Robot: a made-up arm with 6 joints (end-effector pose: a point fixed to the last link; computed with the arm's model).
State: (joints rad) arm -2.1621 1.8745 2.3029 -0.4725 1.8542 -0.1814
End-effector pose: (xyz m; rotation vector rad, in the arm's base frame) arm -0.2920 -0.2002 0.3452 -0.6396 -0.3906 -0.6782
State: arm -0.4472 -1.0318 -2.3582 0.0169 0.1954 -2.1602
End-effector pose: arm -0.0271 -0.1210 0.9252 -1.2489 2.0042 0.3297
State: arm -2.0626 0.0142 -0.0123 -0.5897 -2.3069 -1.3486
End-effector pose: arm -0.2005 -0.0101 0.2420 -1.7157 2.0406 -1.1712
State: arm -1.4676 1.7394 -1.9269 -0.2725 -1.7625 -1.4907
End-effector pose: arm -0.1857 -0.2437 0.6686 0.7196 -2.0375 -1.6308
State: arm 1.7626 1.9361 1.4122 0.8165 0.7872 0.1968
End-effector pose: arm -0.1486 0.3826 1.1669 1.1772 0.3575 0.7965
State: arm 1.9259 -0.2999 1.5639 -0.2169 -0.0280 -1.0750
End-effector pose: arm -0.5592 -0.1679 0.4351 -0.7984 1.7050 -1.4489
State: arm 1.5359 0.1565 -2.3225 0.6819 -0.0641 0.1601
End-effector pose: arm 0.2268 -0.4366 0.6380 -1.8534 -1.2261 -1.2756
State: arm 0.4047 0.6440 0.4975 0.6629 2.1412 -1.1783
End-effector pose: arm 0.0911 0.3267 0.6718 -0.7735 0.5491 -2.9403
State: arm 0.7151 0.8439 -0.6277 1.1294 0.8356 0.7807
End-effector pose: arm -0.0143 0.2482 0.2510 -0.9661 -0.4858 0.2110
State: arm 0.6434 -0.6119 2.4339 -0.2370 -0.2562 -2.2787
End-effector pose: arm -0.4169 -0.1088 0.9646 -0.7118 1.9073 -0.8618
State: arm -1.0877 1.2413 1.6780 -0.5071 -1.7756 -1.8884
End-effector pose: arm 0.2300 0.0440 0.0617 1.2746 0.9553 -1.5667
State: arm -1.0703 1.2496 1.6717 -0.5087 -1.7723 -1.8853
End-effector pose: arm 0.2329 0.0496 0.0631 1.2842 0.9633 -1.5573
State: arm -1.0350 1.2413 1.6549 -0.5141 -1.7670 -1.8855
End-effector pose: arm 0.2476 0.0661 0.0725 1.3109 0.9730 -1.5049
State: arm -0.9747 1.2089 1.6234 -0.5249 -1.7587 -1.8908
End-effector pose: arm 0.2775 0.0977 0.0955 1.3591 0.9810 -1.3905
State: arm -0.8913 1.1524 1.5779 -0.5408 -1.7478 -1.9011
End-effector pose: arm 0.3173 0.1425 0.1363 1.4218 0.9809 -1.2159
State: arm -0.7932 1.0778 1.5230 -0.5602 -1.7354 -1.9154
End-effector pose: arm 0.3565 0.1938 0.1949 1.4858 0.9656 -0.9992
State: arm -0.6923 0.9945 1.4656 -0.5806 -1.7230 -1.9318
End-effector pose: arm 0.3859 0.2429 0.2646 1.5390 0.9333 -0.7689
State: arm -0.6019 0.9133 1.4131 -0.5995 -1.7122 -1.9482
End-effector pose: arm 0.4015 0.2827 0.3338 1.5750 0.8891 -0.5563
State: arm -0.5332 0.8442 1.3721 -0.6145 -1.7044 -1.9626
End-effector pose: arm 0.4060 0.3103 0.3906 1.5940 0.8438 -0.3878
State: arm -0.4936 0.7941 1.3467 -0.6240 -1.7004 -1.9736
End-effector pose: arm 0.4054 0.3257 0.4273 1.6006 0.8085 -0.2796
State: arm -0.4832 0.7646 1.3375 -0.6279 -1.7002 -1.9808
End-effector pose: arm 0.4045 0.3315 0.4431 1.6003 0.7887 -0.2320
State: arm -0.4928 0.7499 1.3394 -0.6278 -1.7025 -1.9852
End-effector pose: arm 0.4047 0.3313 0.4443 1.5965 0.7813 -0.2261
